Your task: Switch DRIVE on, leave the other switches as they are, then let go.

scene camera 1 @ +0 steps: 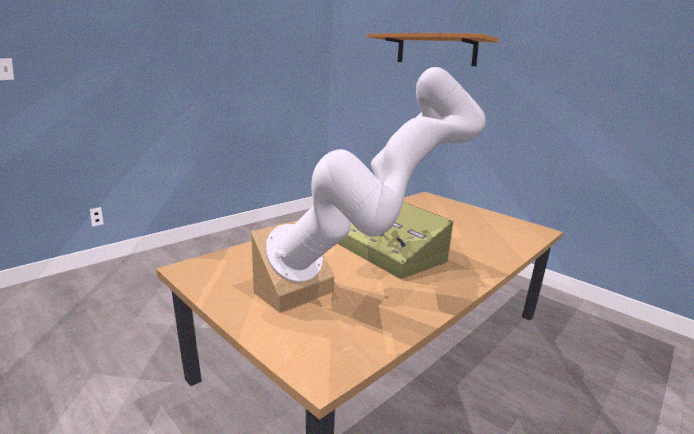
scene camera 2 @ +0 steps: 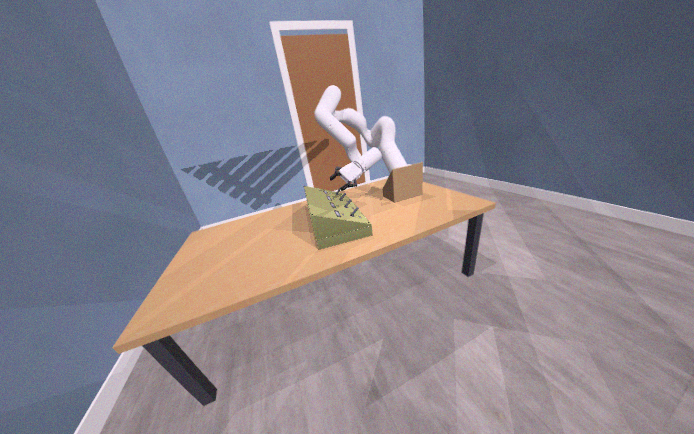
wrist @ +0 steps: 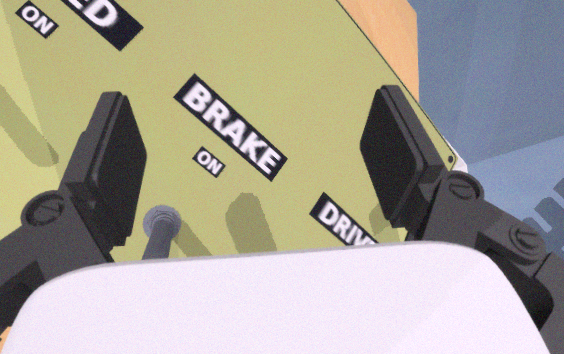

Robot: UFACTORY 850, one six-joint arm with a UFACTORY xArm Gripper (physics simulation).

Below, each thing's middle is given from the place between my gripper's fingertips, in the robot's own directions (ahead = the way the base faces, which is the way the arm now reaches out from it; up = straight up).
Labels:
The brake switch lever (wrist: 158,247) is 8 cm below my hand, 3 cm behind it and 1 cm to the right of it.

